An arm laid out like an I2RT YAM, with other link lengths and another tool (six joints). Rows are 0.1 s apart.
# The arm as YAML. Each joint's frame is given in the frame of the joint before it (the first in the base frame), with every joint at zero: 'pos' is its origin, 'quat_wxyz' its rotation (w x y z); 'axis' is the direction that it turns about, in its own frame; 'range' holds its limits. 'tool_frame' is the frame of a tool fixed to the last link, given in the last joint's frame.
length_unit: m
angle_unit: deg
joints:
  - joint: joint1
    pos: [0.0, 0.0, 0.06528]
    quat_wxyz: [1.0, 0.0, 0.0, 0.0]
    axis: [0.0, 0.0, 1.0]
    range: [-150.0, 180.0]
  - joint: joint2
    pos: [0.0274, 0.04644, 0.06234]
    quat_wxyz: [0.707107, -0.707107, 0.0, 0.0]
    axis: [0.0, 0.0, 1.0]
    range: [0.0, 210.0]
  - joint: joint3
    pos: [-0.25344, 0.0, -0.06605]
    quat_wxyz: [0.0, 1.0, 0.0, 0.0]
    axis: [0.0, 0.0, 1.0]
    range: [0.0, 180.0]
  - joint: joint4
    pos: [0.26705, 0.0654, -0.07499]
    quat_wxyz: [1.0, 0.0, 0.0, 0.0]
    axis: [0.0, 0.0, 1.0]
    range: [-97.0, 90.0]
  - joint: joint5
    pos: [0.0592, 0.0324, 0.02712]
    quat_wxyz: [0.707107, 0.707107, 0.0, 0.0]
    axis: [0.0, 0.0, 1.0]
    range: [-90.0, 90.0]
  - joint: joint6
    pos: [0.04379, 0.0, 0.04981]
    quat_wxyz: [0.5, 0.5, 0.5, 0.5]
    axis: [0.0, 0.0, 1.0]
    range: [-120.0, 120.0]
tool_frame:
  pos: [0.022, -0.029, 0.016]
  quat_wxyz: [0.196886, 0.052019, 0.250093, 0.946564]
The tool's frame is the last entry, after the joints.
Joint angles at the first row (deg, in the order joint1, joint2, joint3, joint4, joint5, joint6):
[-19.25, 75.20, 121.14, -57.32, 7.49, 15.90]
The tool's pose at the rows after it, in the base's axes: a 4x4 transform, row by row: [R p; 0 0 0 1], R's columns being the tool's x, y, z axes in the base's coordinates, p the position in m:
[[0.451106 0.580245 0.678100 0.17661], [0.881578 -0.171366 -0.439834 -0.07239], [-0.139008 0.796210 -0.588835 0.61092], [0 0 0 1]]
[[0.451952 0.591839 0.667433 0.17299], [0.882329 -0.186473 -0.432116 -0.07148], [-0.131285 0.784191 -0.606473 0.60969], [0 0 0 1]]
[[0.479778 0.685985 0.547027 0.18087], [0.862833 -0.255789 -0.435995 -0.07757], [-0.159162 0.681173 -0.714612 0.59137], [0 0 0 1]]
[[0.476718 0.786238 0.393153 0.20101], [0.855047 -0.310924 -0.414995 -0.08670], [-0.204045 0.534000 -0.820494 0.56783], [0 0 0 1]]
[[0.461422 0.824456 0.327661 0.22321], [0.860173 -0.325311 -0.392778 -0.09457], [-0.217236 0.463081 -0.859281 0.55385], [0 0 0 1]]
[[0.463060 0.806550 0.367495 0.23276], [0.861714 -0.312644 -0.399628 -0.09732], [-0.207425 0.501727 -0.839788 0.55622], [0 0 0 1]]
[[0.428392 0.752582 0.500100 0.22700], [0.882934 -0.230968 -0.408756 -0.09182], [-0.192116 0.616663 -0.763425 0.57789], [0 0 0 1]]
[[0.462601 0.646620 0.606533 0.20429], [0.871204 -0.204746 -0.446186 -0.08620], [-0.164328 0.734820 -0.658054 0.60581], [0 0 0 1]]
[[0.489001 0.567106 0.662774 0.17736], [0.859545 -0.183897 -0.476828 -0.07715], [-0.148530 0.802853 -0.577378 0.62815], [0 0 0 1]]
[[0.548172 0.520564 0.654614 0.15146], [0.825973 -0.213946 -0.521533 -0.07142], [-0.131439 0.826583 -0.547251 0.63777], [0 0 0 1]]
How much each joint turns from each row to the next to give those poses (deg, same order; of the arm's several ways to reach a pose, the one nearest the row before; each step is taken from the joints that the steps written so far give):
[-0.12, -0.70, 4.33, -0.55, 1.13, 0.59]
[-0.01, 0.00, 0.76, -2.01, 0.11, 0.63]
[0.00, 1.73, 0.00, -7.06, 3.19, 0.42]
[0.00, 3.58, 0.00, -7.10, 2.14, 0.00]
[0.00, 3.30, 0.03, -1.42, 0.07, 0.02]
[0.03, 0.88, 0.04, 3.39, -0.50, -0.08]
[-0.20, -1.10, 1.83, 5.44, -3.69, -1.99]
[-0.64, -1.46, 3.61, 4.07, -0.33, 0.41]
[-0.04, -0.83, 5.01, 0.26, 0.65, 0.11]
[0.00, -0.97, 3.34, -2.14, 3.57, 0.87]

